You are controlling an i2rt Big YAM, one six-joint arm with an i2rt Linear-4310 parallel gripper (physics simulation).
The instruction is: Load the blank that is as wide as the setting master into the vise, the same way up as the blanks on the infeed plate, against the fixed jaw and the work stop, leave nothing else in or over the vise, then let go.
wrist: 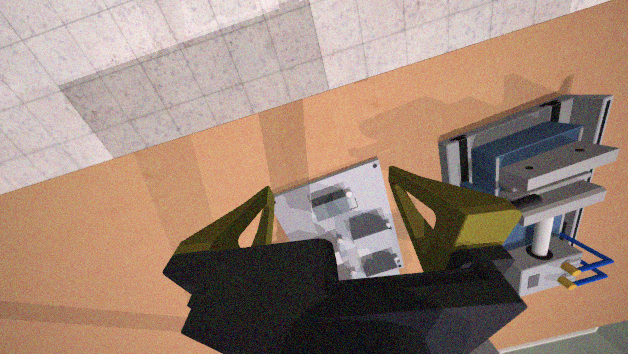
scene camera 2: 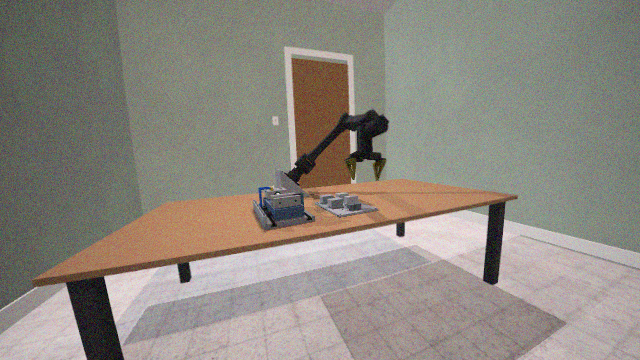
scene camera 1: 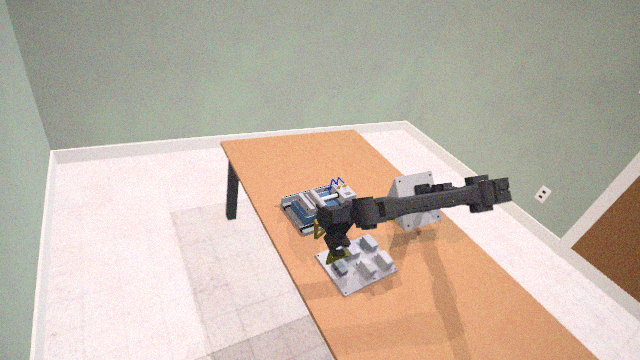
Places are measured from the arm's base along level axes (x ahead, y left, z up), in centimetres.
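Pixels of known places: gripper, fingertip midpoint: (wrist: 328, 182) (scene camera 2: 365, 180) (scene camera 1: 321, 251); arm's base at its link origin: (scene camera 2: 290, 180).
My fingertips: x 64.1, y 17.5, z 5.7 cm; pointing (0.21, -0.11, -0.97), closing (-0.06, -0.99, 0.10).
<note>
Ahead of a thing's pixels: the offset from my fingertips to its middle. "spot": to the spot under its first point. Level surfaces: height alone.
My gripper (scene camera 1: 322, 249) (scene camera 2: 365, 178) (wrist: 328, 182) is open and empty, high above the infeed plate {dx -19.0, dy -0.6, dz -14.2 cm} (scene camera 1: 350, 289) (scene camera 2: 371, 208) (wrist: 369, 181). Several grey blocks stand on the plate, among them one light block {dx -27.6, dy -5.9, dz -12.0 cm} (scene camera 1: 369, 243) and a darker grey-green block {dx -10.4, dy +0.3, dz -12.6 cm} (scene camera 1: 339, 269) (wrist: 332, 204) near the table's front edge. My hand hides part of the plate in the wrist view. The blue and grey vise {dx -19.2, dy -29.8, dz -9.6 cm} (scene camera 1: 303, 213) (scene camera 2: 286, 211) (wrist: 530, 142) stands beside the plate. Its outer jaw (wrist: 572, 164) and rod-side jaw (wrist: 565, 201) are a little apart; no blank clearly shows between them. I cannot tell which block is the setting master.
The arm's grey slanted base mount (scene camera 1: 412, 220) stands on the table's far side. Blue hoses {spot: dx -26.3, dy -33.8, dz -3.8 cm} (scene camera 1: 336, 183) (scene camera 2: 261, 194) (wrist: 597, 255) stick up at the vise's cylinder end. The table {dz -14.6 cm} (scene camera 1: 280, 165) (scene camera 2: 200, 225) (wrist: 100, 225) has its front edge close to the vise and plate.
</note>
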